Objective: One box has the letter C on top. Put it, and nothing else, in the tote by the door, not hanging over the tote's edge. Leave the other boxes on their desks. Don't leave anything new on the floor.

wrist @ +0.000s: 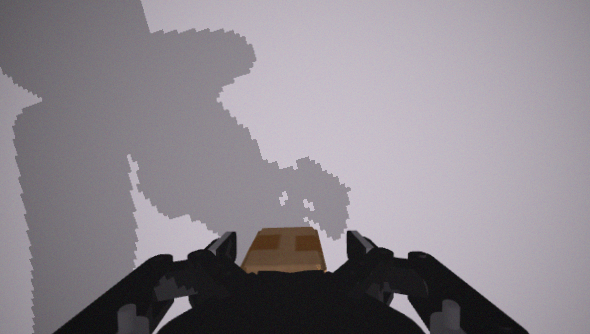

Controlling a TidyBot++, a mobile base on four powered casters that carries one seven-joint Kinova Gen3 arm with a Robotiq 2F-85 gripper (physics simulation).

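Places are measured from the arm's base along level axes (x right, y ahead, z up), in centimetres.
Pixels of known places: gripper, between the fingertips: (291, 243).
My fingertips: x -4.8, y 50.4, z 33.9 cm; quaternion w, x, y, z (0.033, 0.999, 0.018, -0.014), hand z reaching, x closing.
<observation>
Behind a point stands the place of what it marks.
A brown cardboard-coloured box (287, 252) @[x -4.9, y 51.2, z 36.8 cm] shows at the bottom middle of the wrist view, between the two fingertips in the picture. Two darker brown patches lie on its top, and its near part is hidden behind the gripper's black body. No letter can be made out on the part that shows. My gripper (291, 243) @[x -4.8, y 50.4, z 33.9 cm] is open, with its fingers wide apart and a gap between each fingertip and the box. Whether the fingertips are at the box's height or above it cannot be told. The tote does not show in this view.
A pale grey, plain surface (425, 125) @[x 5.9, y 60.0, z 32.3 cm] fills the background. A dark grey shadow (100, 125) @[x -21.5, y 59.3, z 32.3 cm] of the arm and gripper falls across its left and middle, reaching close to the box's far edge. No desk edge or door shows in this view.
</observation>
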